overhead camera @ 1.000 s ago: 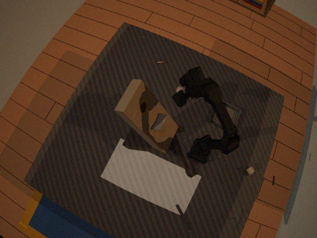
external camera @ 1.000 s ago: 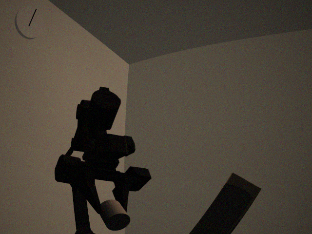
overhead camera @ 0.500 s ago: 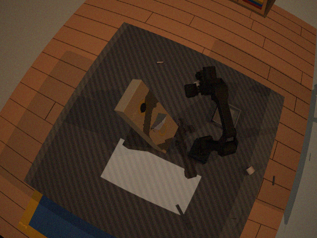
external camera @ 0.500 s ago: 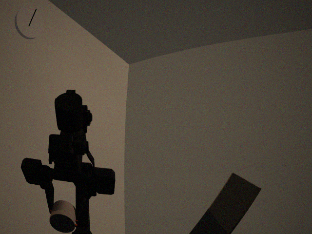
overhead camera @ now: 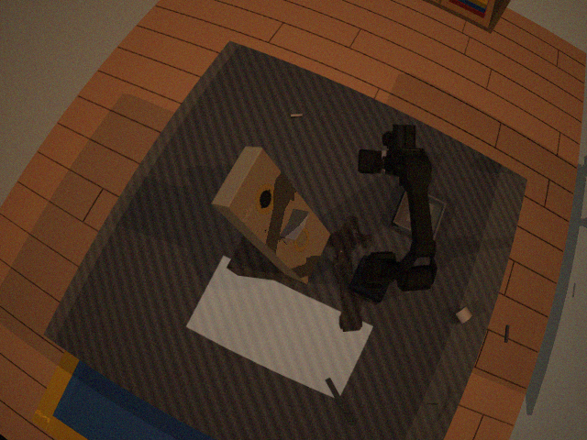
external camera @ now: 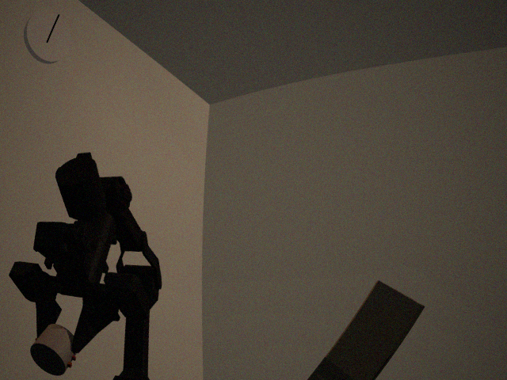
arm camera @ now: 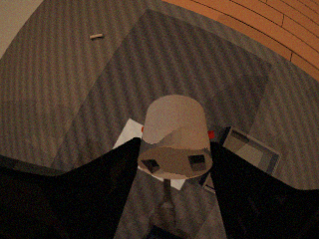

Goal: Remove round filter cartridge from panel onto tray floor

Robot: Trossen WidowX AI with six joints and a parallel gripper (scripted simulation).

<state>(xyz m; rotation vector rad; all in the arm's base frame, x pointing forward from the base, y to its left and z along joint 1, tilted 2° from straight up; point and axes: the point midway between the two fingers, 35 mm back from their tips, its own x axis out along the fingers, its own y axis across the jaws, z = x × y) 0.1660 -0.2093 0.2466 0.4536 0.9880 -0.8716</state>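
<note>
Now: the grey tray 18 cm behind my gripper tip, 6 cm to the right of it and 25 cm below it. Round my gripper tip: grey flap: 10 cm ahead, 28 cm to the left, 9 cm below; tan service panel: 15 cm ahead, 30 cm to the left, 7 cm below; round cartridge: right at my gripper tip.
</note>
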